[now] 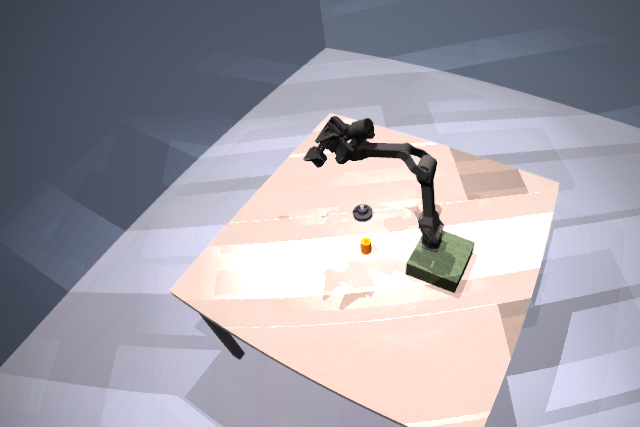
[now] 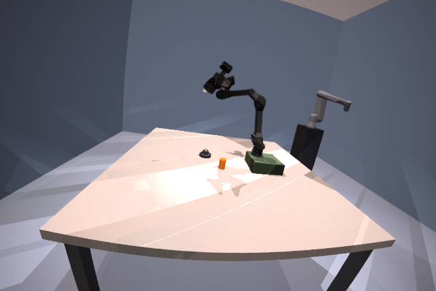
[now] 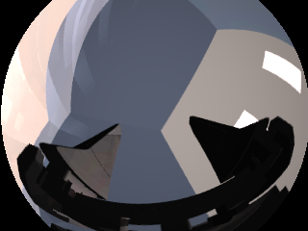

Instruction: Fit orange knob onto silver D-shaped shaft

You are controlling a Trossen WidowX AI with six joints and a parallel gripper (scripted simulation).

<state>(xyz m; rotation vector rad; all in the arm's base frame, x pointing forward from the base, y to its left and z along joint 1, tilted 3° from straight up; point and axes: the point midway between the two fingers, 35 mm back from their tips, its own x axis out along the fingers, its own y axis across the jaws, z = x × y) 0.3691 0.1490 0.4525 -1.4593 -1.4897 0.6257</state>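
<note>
Right now the orange knob is 51 cm below my gripper tip, 11 cm behind it and 9 cm to the right of it. Round my gripper tip: round pedestal: 52 cm below, 26 cm to the right, 2 cm behind.
</note>
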